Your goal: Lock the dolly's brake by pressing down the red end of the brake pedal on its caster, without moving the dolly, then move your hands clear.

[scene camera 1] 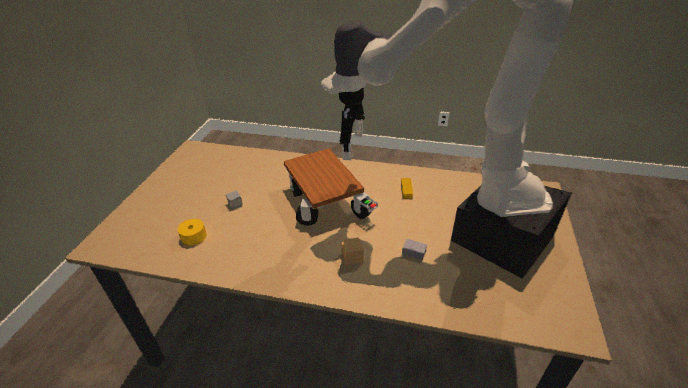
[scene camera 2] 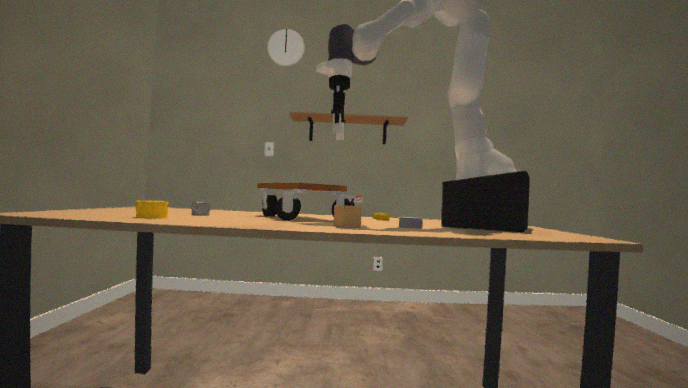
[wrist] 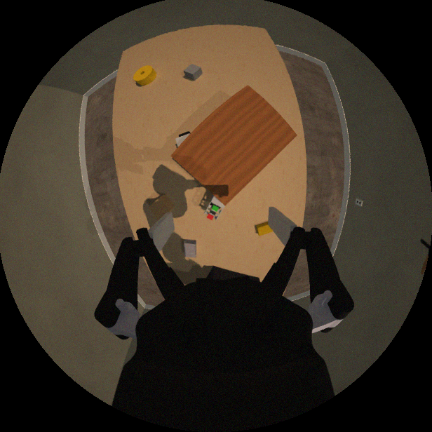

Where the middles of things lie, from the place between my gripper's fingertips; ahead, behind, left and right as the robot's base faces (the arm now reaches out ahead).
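The dolly (scene camera 1: 320, 176) has my hand 70 mm to the left of it and 100 mm short of it, and my hand is also 240 mm above it.
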